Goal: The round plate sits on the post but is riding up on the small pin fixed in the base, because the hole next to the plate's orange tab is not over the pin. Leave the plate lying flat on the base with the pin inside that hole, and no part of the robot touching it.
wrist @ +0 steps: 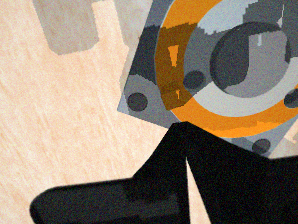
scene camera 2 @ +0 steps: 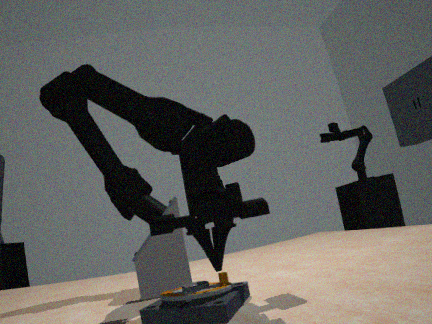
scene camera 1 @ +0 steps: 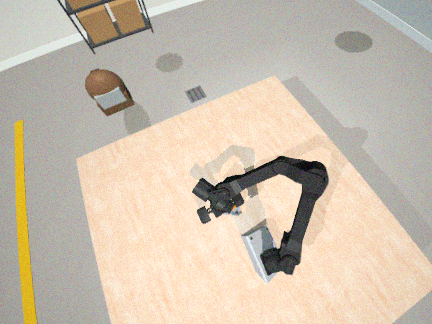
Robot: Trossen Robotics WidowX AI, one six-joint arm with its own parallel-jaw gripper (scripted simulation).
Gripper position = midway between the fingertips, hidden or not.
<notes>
My gripper (scene camera 2: 218,271) is shut, holding nothing.
My gripper is seen too in the wrist view (wrist: 180,129).
</notes>
